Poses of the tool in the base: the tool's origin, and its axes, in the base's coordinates. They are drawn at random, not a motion.
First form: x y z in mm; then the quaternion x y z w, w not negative.
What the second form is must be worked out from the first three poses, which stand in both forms.
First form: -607, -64, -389, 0.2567, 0.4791, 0.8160, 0.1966
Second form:
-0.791, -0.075, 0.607, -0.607
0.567, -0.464, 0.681, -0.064
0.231, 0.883, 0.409, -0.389
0, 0, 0, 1

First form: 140, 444, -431, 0.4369, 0.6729, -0.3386, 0.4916
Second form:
-0.135, 0.921, 0.366, 0.140
0.255, 0.389, -0.885, 0.444
-0.957, -0.026, -0.287, -0.431
0, 0, 0, 1

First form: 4, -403, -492, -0.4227, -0.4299, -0.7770, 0.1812
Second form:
-0.577, 0.645, 0.501, 0.004
0.082, -0.565, 0.821, -0.403
0.813, 0.515, 0.273, -0.492
0, 0, 0, 1

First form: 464, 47, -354, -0.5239, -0.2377, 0.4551, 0.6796
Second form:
0.473, -0.370, -0.800, 0.464
0.868, 0.037, 0.496, 0.047
-0.154, -0.928, 0.338, -0.354
0, 0, 0, 1

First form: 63, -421, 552, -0.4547, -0.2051, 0.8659, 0.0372
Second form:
-0.584, 0.122, -0.803, 0.063
0.251, -0.913, -0.321, -0.421
-0.772, -0.389, 0.502, 0.552
0, 0, 0, 1

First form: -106, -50, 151, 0.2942, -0.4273, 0.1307, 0.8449
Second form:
0.601, -0.472, -0.645, -0.106
-0.031, 0.793, -0.609, -0.050
0.799, 0.385, 0.462, 0.151
0, 0, 0, 1

